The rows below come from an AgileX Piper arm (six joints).
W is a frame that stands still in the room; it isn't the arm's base.
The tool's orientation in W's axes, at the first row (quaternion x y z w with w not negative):
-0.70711, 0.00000, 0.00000, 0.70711
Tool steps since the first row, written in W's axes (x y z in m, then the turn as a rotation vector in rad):
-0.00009, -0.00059, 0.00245, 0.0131, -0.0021, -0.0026
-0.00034, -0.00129, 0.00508, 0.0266, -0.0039, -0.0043
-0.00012, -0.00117, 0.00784, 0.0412, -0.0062, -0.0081
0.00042, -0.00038, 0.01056, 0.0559, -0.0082, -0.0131
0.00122, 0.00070, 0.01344, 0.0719, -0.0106, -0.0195
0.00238, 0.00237, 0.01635, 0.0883, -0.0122, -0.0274
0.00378, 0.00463, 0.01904, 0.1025, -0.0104, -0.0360
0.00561, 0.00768, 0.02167, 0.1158, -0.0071, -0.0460
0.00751, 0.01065, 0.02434, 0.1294, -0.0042, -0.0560
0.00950, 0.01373, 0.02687, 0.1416, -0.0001, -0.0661
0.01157, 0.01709, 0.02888, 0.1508, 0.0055, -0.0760
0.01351, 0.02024, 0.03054, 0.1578, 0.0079, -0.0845
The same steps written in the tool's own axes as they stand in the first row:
-0.00009, -0.00245, -0.00059, 0.0131, 0.0026, -0.0021
-0.00034, -0.00508, -0.00129, 0.0266, 0.0043, -0.0039
-0.00012, -0.00784, -0.00117, 0.0412, 0.0081, -0.0062
0.00042, -0.01056, -0.00038, 0.0559, 0.0131, -0.0082
0.00122, -0.01344, 0.00070, 0.0719, 0.0195, -0.0106
0.00238, -0.01635, 0.00237, 0.0883, 0.0274, -0.0122
0.00378, -0.01904, 0.00463, 0.1025, 0.0360, -0.0104
0.00561, -0.02167, 0.00768, 0.1158, 0.0460, -0.0071
0.00751, -0.02434, 0.01065, 0.1294, 0.0560, -0.0042
0.00950, -0.02687, 0.01373, 0.1416, 0.0661, -0.0001
0.01157, -0.02888, 0.01709, 0.1508, 0.0760, 0.0055
0.01351, -0.03054, 0.02024, 0.1578, 0.0845, 0.0079

